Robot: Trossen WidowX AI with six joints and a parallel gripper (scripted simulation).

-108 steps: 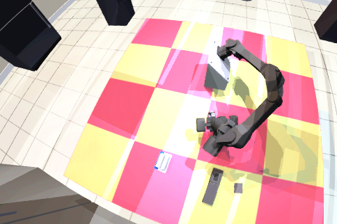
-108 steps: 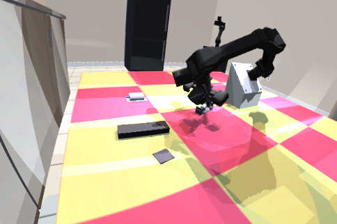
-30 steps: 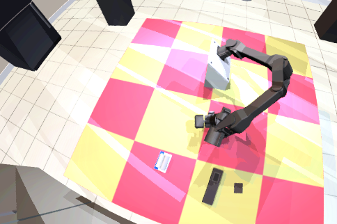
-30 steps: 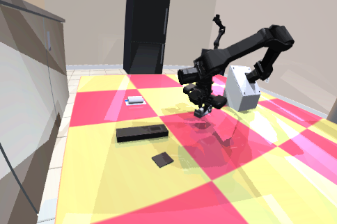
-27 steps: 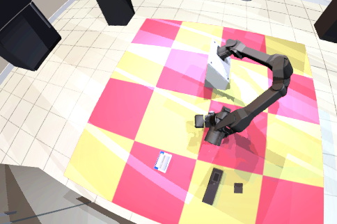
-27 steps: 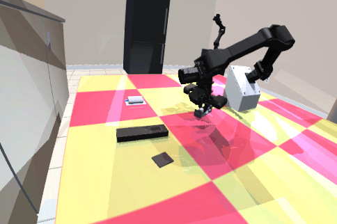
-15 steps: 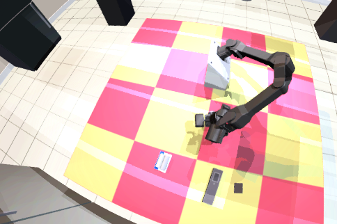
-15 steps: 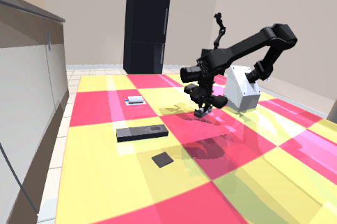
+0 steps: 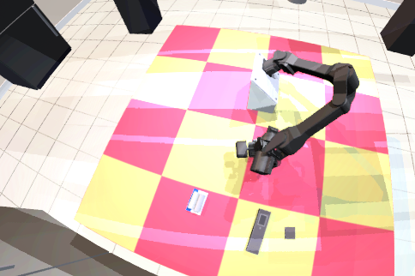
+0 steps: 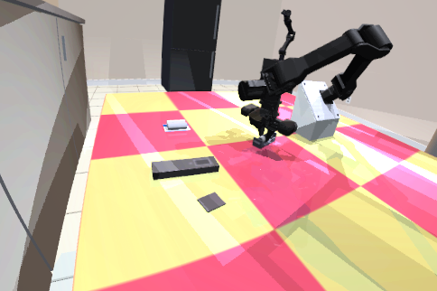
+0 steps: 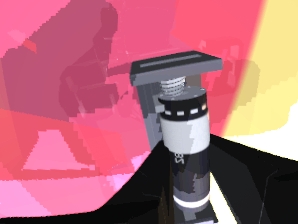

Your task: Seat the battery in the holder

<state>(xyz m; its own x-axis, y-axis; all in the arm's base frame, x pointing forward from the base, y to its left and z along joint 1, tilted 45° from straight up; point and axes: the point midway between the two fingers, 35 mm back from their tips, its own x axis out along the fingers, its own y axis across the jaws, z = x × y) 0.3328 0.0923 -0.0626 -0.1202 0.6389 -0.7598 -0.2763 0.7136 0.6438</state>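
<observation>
My gripper tip is 1 cm below the battery. From my gripper tip the other things lie so: remote control 30 cm ahead, 7 cm to the left, 1 cm above; then battery blister card 25 cm ahead, 18 cm to the right.
</observation>
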